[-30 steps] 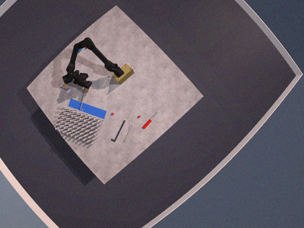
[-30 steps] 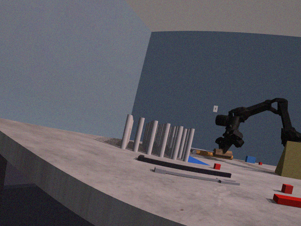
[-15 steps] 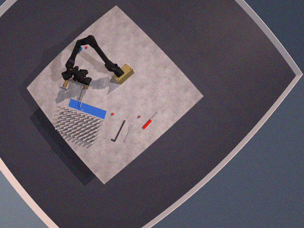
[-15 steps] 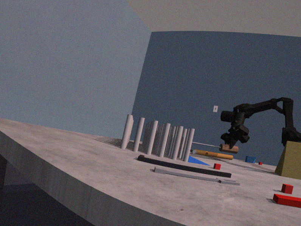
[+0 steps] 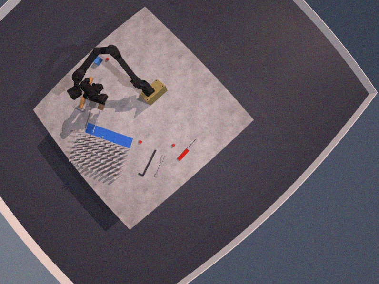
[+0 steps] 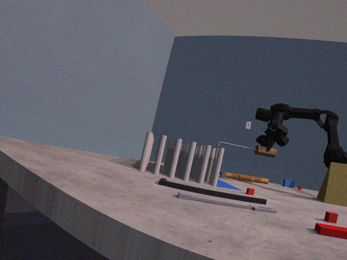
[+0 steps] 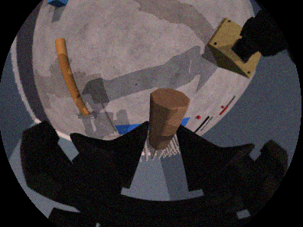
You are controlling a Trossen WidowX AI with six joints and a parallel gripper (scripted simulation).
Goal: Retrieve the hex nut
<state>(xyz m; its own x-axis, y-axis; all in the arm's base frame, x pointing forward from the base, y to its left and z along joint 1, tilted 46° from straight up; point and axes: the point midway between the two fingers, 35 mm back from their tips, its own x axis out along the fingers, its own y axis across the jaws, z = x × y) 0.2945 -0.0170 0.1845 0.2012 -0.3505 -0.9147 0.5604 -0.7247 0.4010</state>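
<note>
My gripper tip is 90 mm short of the hook tool and 60 mm to the right of it. Also, from my gripper tip: grey wrench (20 mm behind, 580 mm to the left, 140 mm below); then blue taped strip (150 mm ahead, 160 mm to the left, 140 mm below); then blue cube (130 mm behind, 380 mm to the right, 130 mm below).
</note>
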